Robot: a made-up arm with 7 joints.
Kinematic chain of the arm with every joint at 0, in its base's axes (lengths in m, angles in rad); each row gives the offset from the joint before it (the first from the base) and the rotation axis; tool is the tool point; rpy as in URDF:
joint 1: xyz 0 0 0.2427 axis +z
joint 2: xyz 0 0 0 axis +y
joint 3: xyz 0 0 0.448 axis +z
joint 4: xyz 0.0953 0 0 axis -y
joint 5: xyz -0.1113 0 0.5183 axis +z
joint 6: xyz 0 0 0 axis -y
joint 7: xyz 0.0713 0 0 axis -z
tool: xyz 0 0 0 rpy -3.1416 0 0
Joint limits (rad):
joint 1: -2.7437..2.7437
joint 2: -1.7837..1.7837
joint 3: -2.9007..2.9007
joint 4: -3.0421..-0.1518
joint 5: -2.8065..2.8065
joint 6: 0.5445..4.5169
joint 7: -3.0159..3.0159
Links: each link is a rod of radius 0.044 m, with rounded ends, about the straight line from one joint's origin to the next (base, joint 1, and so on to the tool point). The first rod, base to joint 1, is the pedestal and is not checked.
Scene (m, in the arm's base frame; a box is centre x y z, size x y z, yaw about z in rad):
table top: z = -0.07
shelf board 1: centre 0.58 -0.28 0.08 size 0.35 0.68 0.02 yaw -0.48
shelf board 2: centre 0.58 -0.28 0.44 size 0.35 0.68 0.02 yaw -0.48
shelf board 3: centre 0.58 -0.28 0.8 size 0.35 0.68 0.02 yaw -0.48
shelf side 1: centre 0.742 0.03 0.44 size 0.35 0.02 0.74 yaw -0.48
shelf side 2: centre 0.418 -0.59 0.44 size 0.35 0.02 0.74 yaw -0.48
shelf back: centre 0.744 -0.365 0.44 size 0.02 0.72 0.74 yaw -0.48
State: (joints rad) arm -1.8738 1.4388 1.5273 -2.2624 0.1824 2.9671 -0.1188
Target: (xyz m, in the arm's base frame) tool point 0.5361 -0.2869 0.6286
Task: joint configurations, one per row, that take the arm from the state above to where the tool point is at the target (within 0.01 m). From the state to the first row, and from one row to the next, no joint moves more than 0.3 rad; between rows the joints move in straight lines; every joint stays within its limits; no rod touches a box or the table.
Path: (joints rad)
1: -2.1028 1.4402 1.5529 -2.5070 0.1855 3.0316 -0.1188
2: -2.3318 1.4417 1.5785 -2.7516 0.1885 3.0960 -0.1188
3: -2.5608 1.4431 1.6041 -2.9962 0.1916 3.1605 -0.1188
4: -2.3749 1.4560 1.8952 -2.8933 0.1501 3.1205 -0.1188
5: -2.1891 1.4689 2.1863 -2.7903 0.1087 3.0806 -0.1188
6: -2.0032 1.4818 2.4774 -2.6874 0.0672 3.0407 -0.1188
7: -1.8721 1.3323 2.2599 -2.4044 0.0956 2.9944 -0.1188
8: -1.7409 1.1828 2.0425 -2.1213 0.1240 2.9481 -0.1188

